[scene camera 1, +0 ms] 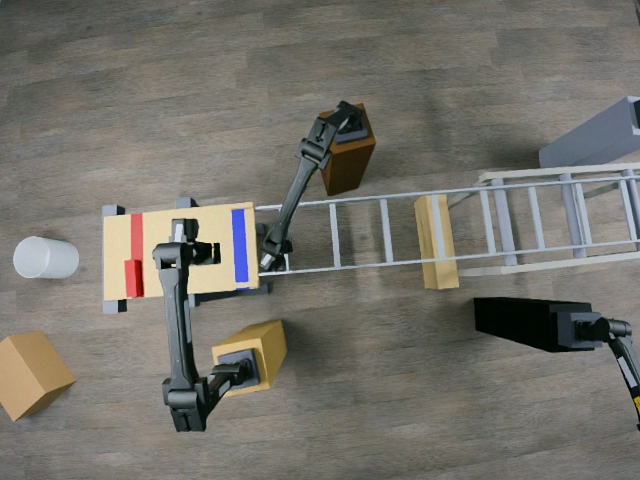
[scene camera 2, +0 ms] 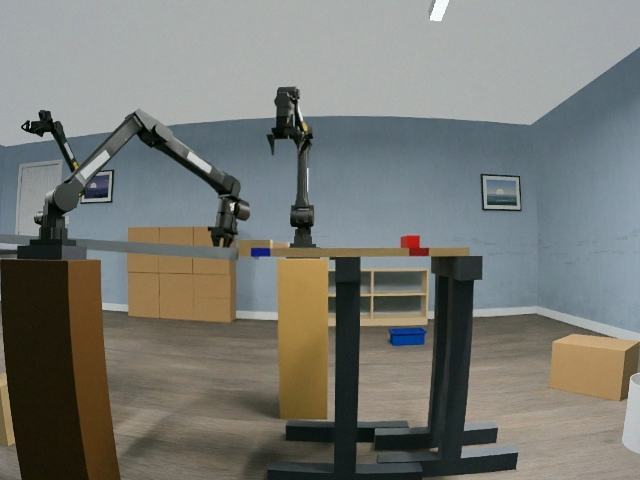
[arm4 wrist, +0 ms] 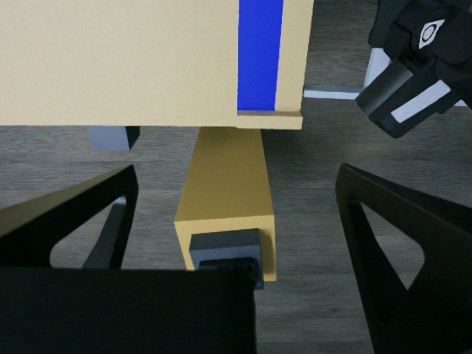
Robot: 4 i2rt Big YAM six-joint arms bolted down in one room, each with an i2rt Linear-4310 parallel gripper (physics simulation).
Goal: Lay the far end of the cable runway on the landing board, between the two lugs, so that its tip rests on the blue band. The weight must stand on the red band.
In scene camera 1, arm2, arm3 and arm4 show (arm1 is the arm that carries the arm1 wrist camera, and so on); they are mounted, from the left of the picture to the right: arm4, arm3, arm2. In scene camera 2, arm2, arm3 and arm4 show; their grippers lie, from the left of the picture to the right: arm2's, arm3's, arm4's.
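The cable runway [arm4 wrist: 332, 94] [scene camera 1: 386, 232] [scene camera 2: 155, 249] reaches the right edge of the landing board [arm4 wrist: 125, 65] [scene camera 1: 155, 227] in scene camera 1, near board height; contact is unclear. The blue band [arm4 wrist: 258, 55] [scene camera 1: 240, 248] [scene camera 2: 260, 252] is uncovered. A lug [arm4 wrist: 270, 120] [scene camera 2: 255, 243] stands at its end. The red weight [scene camera 1: 133, 277] [scene camera 2: 410, 241] stands on one end of the red band [scene camera 1: 136, 232] [scene camera 2: 419, 252]. Arm3's gripper [scene camera 1: 280, 258] [scene camera 2: 222, 241] is shut on the runway's end. Arm4's gripper [arm4 wrist: 237, 167] [scene camera 1: 199, 253] [scene camera 2: 284, 144] is open, high above the board. Arm2's gripper [scene camera 2: 29, 126] looks open, far off. Arm1's gripper does not show.
Arm3's brown pedestal [scene camera 1: 348, 165] [scene camera 2: 36, 361] stands beside the runway, arm4's yellow pedestal [arm4 wrist: 227, 175] [scene camera 1: 273, 346] [scene camera 2: 302, 335] beside the board. A wooden support [scene camera 1: 444, 273] lies under the runway. A white cylinder [scene camera 1: 46, 257] and a carton [scene camera 1: 38, 372] [scene camera 2: 591, 366] are beyond the board.
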